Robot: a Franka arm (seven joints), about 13 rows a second.
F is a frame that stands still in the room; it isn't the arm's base.
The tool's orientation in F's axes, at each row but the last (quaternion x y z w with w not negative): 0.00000 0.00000 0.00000 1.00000; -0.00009 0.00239 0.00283 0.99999; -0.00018 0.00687 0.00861 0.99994; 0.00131 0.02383 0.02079 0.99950; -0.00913 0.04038 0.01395 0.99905; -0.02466 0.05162 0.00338 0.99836; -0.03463 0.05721 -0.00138 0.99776
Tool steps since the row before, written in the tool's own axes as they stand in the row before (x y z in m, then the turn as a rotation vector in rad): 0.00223 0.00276 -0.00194 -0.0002 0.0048 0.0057; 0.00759 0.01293 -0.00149 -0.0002 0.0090 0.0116; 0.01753 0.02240 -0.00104 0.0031 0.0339 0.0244; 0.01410 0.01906 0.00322 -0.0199 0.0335 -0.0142; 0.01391 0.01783 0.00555 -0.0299 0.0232 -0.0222; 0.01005 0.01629 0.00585 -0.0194 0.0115 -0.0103; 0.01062 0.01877 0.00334 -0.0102 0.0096 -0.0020
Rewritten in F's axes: 0.00223 0.00276 -0.00194 -0.0002 0.0048 0.0057; 0.00751 0.01297 -0.00153 -0.0002 0.0090 0.0116; 0.01713 0.02270 -0.00129 0.0029 0.0340 0.0243; 0.01343 0.01963 0.00261 -0.0219 0.0327 -0.0131; 0.01380 0.01831 0.00410 -0.0322 0.0219 -0.0201; 0.01045 0.01660 0.00398 -0.0205 0.0109 -0.0088; 0.01091 0.01888 0.00080 -0.0104 0.0095 -0.0015
